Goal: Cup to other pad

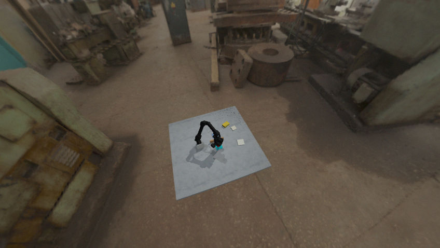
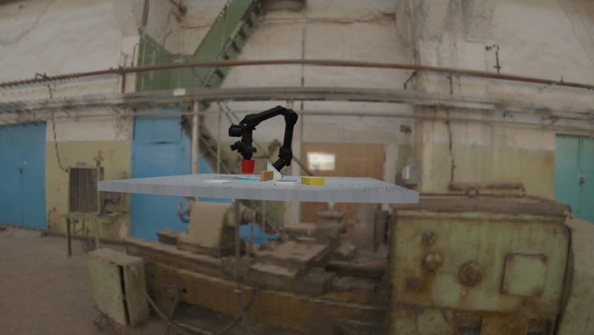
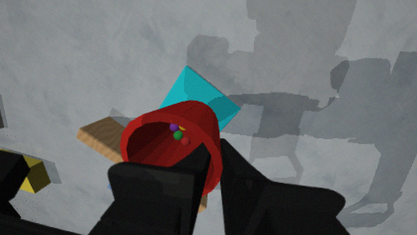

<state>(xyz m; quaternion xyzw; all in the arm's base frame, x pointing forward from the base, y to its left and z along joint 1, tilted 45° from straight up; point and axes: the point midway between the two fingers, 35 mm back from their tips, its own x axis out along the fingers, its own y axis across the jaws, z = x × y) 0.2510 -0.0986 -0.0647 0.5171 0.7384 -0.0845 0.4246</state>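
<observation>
Now: gripper tip 80 mm above the cyan pad, 30 mm short of it and 20 mm to the right of it. Round my gripper tip: wooden bar (130 mm to the left, 60 mm below, 30 mm ahead); red cup (30 mm ahead, 20 mm to the left); light blue pad (240 mm to the left, 80 mm below, 30 mm ahead).
</observation>
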